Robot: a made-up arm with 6 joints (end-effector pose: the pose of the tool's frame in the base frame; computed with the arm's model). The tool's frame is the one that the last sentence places. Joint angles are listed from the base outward.
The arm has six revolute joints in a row. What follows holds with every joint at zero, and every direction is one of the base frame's.
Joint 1 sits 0.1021 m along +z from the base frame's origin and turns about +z.
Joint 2 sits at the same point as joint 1 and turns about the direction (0.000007, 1, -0.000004).
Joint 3 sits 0.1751 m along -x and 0.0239 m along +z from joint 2 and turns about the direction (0.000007, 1, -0.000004).
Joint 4 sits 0.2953 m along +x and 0.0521 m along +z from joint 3 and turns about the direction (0.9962, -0.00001, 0.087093).
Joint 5 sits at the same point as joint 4 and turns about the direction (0.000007, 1, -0.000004).
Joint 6 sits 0.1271 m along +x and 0.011 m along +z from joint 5 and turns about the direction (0.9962, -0.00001, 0.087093).
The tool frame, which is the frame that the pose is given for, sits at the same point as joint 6; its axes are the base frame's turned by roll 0, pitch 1.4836 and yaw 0 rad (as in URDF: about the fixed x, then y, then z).
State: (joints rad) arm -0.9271 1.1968 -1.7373 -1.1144 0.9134 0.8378
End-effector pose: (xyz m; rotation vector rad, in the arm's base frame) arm 0.0918 -0.2735 0.4801 1.2656 1.0658 -1.3414
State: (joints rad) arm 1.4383 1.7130 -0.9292 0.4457 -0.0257 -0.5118
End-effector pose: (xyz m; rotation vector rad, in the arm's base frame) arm 0.0534 0.3904 0.0208 -1.5988 1.7176 0.7056
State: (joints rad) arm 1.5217 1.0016 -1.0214 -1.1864 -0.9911 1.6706
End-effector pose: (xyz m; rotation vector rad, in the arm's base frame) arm -0.0848 0.2898 0.3677 -1.4523 0.6622 2.3061
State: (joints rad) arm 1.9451 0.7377 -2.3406 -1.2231 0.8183 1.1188
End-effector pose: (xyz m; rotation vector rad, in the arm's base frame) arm 0.1378 -0.1112 0.6213 0.2970 0.8573 1.7787
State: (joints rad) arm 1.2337 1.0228 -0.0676 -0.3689 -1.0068 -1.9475
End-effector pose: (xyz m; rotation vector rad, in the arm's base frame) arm 0.0503 0.2611 0.0659 -1.4265 -0.4314 -0.5183
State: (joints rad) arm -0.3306 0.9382 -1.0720 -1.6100 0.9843 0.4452
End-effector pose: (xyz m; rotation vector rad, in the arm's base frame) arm 0.2203 -0.1879 0.3680 0.3161 1.6873 -1.8258
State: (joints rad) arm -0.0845 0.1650 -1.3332 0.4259 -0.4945 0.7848
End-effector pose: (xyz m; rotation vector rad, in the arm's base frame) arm -0.1202 -0.0149 0.5704 0.0816 -0.2411 1.0886
